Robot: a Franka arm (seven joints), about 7 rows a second.
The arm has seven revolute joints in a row. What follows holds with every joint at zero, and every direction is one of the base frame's.
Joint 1 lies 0.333 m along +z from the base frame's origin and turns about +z.
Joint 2 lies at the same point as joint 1 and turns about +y.
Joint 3 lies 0.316 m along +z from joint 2 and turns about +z.
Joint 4 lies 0.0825 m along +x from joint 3 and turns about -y.
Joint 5 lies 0.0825 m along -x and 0.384 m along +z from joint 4 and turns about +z.
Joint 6 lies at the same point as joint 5 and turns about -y.
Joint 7 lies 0.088 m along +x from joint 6 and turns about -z.
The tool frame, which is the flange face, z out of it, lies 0.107 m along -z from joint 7; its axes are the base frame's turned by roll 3.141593, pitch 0 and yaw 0 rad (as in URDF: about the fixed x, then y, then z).
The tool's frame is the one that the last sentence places.
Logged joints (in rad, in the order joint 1, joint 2, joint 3, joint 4, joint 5, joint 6, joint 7), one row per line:
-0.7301 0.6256 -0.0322 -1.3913 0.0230 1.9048 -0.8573
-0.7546 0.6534 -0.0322 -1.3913 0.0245 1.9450 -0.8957
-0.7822 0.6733 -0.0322 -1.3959 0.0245 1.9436 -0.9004
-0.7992 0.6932 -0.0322 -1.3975 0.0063 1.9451 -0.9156
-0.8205 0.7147 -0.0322 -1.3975 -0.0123 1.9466 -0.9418
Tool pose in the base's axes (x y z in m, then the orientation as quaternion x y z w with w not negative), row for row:
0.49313 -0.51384 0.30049 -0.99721 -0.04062 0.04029 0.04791
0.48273 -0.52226 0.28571 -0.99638 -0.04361 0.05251 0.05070
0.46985 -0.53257 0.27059 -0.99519 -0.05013 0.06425 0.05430
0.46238 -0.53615 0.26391 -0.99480 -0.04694 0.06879 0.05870
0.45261 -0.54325 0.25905 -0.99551 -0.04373 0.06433 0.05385
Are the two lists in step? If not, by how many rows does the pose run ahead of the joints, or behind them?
The pose runs 2 rows ahead of the joints: the pose in row i belongs to the joints in row i + 2.
